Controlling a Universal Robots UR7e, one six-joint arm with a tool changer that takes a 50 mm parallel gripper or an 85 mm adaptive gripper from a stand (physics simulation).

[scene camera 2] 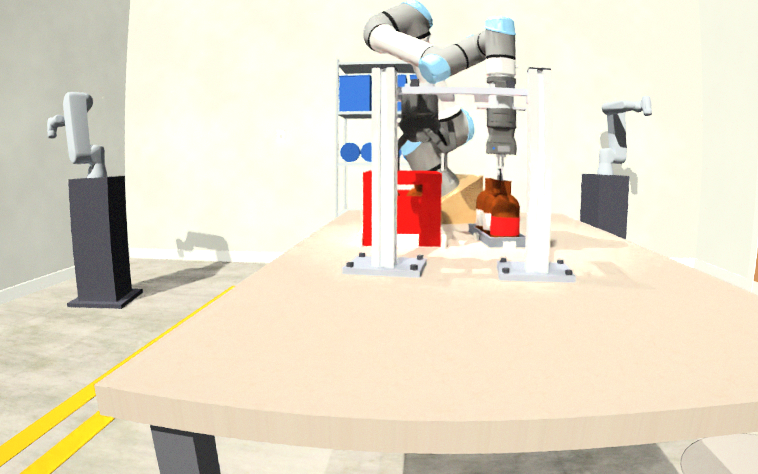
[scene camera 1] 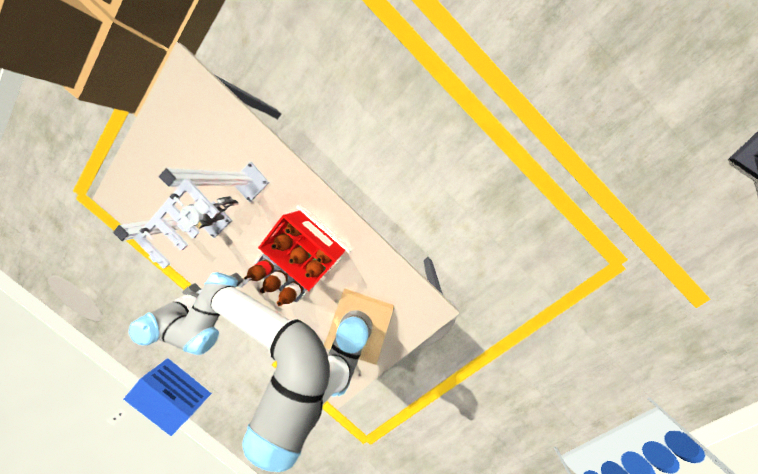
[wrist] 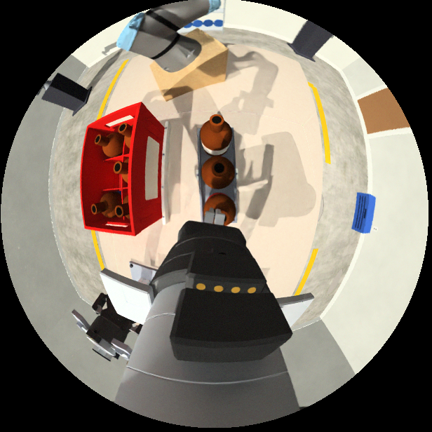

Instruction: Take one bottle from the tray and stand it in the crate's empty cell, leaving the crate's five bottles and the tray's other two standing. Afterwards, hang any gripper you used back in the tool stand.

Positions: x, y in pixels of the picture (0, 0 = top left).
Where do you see a tool stand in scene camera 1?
249, 181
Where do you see an adaptive gripper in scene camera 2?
At 419, 121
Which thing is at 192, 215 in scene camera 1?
An adaptive gripper.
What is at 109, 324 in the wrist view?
An adaptive gripper.
